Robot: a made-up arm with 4 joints.
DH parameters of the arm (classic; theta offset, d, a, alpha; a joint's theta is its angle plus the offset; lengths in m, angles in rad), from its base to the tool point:
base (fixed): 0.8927 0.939 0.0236 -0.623
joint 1: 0 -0.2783 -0.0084 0.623
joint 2: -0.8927 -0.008 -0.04 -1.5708
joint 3: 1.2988 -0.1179 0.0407 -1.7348
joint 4: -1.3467 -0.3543 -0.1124 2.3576
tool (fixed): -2.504 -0.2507 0 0
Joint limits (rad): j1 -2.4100..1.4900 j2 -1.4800..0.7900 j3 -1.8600..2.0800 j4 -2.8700..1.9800
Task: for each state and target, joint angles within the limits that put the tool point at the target. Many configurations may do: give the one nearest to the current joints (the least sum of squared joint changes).
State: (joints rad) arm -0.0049 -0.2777 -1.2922 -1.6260
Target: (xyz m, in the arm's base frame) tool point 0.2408 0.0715 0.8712
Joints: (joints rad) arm 0.7393 0.1611 -1.6644 -1.3100
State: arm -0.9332 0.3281 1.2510 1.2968
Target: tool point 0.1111 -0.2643 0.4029
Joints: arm -1.0252 0.1563 1.4496 0.9761
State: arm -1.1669 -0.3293 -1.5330 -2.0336
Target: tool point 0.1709 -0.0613 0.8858
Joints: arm -0.7884 -0.2774 -1.4193 -2.2398
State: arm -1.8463 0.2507 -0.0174 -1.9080
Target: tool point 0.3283 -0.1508 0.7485
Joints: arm -1.7560 0.6095 -0.0426 -1.7132
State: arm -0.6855 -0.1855 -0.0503 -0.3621
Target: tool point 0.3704 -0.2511 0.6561
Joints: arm -0.5291 0.1741 -0.4507 -0.6670
